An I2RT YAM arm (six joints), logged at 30 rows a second.
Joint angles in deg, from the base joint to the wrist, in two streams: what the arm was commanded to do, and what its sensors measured. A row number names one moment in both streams.
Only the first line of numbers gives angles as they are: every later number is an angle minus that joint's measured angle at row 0.
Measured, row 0: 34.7, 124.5, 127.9, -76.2, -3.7, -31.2
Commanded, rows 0 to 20: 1.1, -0.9, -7.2, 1.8, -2.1, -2.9; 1.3, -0.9, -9.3, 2.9, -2.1, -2.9; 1.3, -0.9, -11.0, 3.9, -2.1, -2.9; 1.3, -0.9, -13.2, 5.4, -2.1, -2.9; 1.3, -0.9, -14.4, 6.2, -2.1, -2.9; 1.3, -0.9, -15.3, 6.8, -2.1, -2.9; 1.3, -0.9, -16.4, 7.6, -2.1, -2.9; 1.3, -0.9, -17.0, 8.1, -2.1, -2.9; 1.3, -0.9, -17.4, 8.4, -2.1, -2.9; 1.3, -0.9, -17.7, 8.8, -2.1, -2.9; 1.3, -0.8, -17.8, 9.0, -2.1, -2.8; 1.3, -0.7, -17.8, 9.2, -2.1, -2.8; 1.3, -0.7, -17.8, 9.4, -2.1, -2.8; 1.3, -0.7, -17.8, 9.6, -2.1, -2.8; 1.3, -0.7, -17.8, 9.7, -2.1, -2.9; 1.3, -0.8, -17.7, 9.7, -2.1, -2.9; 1.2, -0.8, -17.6, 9.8, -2.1, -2.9; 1.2, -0.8, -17.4, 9.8, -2.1, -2.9; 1.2, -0.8, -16.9, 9.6, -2.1, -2.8; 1.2, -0.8, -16.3, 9.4, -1.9, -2.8; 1.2, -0.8, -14.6, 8.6, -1.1, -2.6
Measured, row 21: 1.0, 0.0, -17.5, 9.5, -1.3, -2.6
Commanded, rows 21 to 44: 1.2, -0.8, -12.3, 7.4, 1.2, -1.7; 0.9, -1.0, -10.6, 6.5, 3.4, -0.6; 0.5, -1.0, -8.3, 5.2, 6.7, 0.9; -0.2, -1.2, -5.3, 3.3, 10.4, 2.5; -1.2, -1.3, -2.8, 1.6, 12.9, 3.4; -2.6, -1.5, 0.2, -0.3, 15.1, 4.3; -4.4, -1.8, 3.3, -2.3, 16.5, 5.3; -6.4, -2.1, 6.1, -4.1, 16.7, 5.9; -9.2, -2.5, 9.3, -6.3, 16.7, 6.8; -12.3, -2.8, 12.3, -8.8, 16.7, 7.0; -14.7, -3.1, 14.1, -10.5, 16.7, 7.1; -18.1, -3.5, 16.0, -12.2, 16.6, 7.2; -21.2, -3.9, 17.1, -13.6, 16.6, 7.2; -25.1, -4.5, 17.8, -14.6, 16.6, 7.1; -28.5, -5.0, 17.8, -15.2, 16.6, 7.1; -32.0, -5.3, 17.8, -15.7, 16.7, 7.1; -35.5, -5.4, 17.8, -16.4, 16.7, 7.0; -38.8, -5.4, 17.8, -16.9, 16.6, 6.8; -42.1, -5.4, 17.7, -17.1, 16.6, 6.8; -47.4, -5.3, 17.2, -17.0, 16.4, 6.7; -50.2, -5.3, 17.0, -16.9, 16.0, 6.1; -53.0, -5.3, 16.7, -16.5, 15.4, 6.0; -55.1, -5.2, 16.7, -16.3, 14.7, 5.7; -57.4, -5.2, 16.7, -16.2, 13.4, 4.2
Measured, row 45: -51.0, -3.5, 17.0, -16.5, 15.6, 5.8
